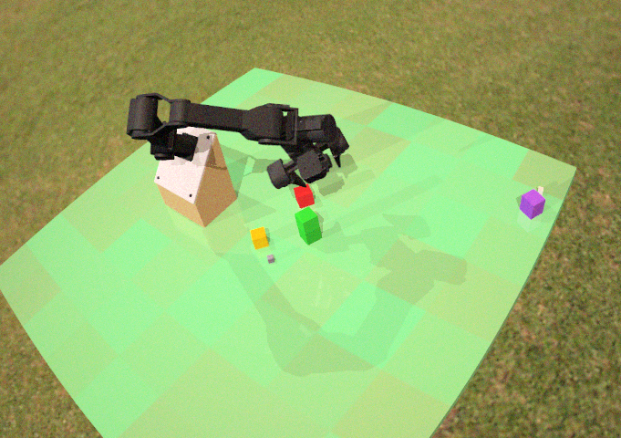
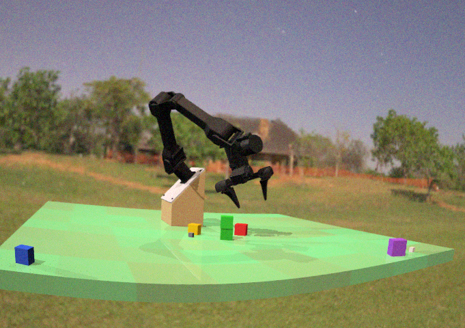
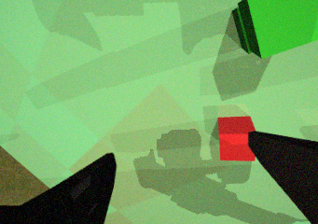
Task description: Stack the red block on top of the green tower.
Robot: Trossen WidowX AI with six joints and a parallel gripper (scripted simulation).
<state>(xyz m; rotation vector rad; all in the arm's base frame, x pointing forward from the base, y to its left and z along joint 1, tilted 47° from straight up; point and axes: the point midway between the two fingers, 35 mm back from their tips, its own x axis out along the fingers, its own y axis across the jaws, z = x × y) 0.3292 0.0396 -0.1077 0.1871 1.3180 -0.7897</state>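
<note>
My gripper tip is 10 cm above the red block and 7 cm past it. From my gripper tip the other things lie so: purple block (46 cm ahead, 25 cm to the left, 9 cm below); then yellow block (17 cm to the right, 10 cm below, 8 cm behind); then tiny grey cube (20 cm to the right, 11 cm below, 2 cm behind).
</note>
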